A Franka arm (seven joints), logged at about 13 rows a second.
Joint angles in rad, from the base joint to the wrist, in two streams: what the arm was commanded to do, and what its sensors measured. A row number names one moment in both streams.
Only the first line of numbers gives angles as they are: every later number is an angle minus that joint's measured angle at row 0.
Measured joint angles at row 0:
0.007, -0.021, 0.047, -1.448, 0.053, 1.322, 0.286
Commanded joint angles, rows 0 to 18:
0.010, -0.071, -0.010, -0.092, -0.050, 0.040, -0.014
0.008, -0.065, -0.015, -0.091, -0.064, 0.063, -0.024
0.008, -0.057, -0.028, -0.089, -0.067, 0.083, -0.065
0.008, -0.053, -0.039, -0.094, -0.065, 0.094, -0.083
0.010, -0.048, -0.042, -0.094, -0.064, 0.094, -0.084
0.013, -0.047, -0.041, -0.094, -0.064, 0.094, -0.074
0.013, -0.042, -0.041, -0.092, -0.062, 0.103, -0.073
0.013, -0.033, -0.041, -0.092, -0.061, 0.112, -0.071
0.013, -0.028, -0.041, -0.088, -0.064, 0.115, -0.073
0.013, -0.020, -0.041, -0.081, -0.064, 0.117, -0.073
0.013, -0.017, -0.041, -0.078, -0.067, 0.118, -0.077
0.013, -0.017, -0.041, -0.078, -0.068, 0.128, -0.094
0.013, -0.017, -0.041, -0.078, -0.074, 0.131, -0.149
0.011, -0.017, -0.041, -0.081, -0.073, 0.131, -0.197
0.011, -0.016, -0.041, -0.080, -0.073, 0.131, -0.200
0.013, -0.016, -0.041, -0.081, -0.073, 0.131, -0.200
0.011, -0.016, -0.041, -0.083, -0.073, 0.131, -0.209
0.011, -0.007, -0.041, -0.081, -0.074, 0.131, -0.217
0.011, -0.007, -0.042, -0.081, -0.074, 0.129, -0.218
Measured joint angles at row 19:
0.003, -0.018, -0.034, -0.090, -0.057, 0.128, -0.199
